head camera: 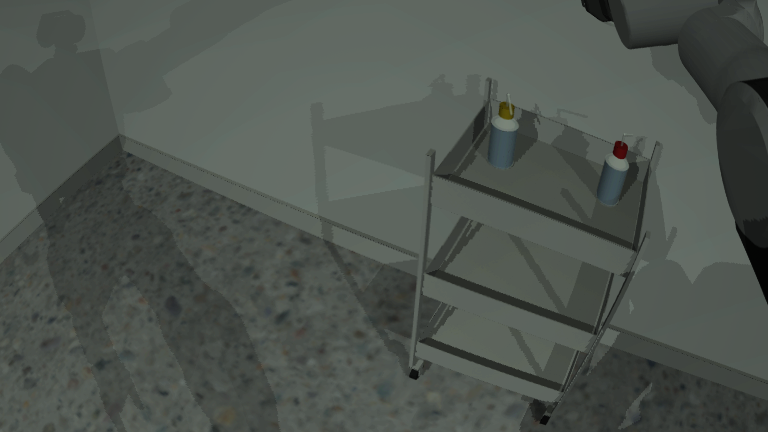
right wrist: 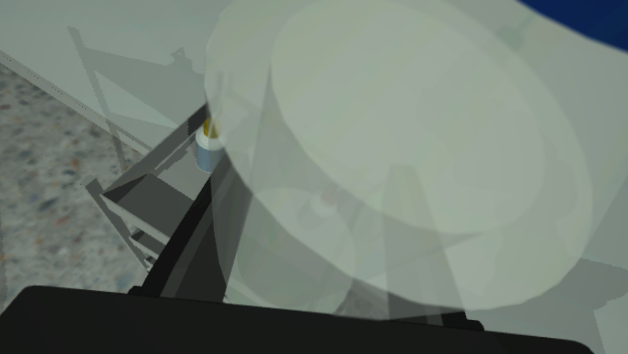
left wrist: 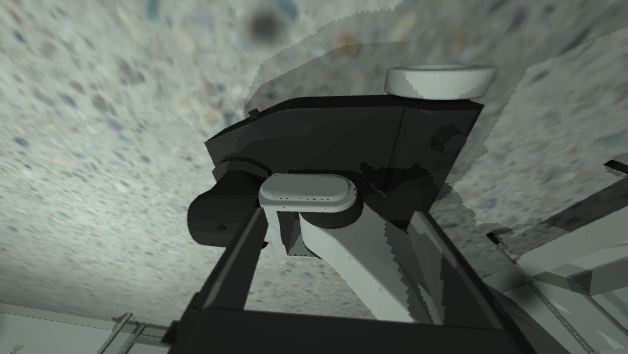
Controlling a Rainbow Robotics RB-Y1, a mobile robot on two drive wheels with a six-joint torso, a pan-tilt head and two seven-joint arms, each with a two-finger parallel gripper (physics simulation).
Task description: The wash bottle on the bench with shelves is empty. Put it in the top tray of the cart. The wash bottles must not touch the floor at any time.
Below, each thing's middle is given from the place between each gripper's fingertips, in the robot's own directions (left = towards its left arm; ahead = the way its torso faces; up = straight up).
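My left gripper is 46 cm to the left of the wash bottle (right wrist: 374,167), 77 cm below it and 77 cm short of it. Relative to my right hand, the bottle is 10 mm behind and 50 mm above. Going by its middle, the wash bottle is nearer to my right hand than to my left gripper.
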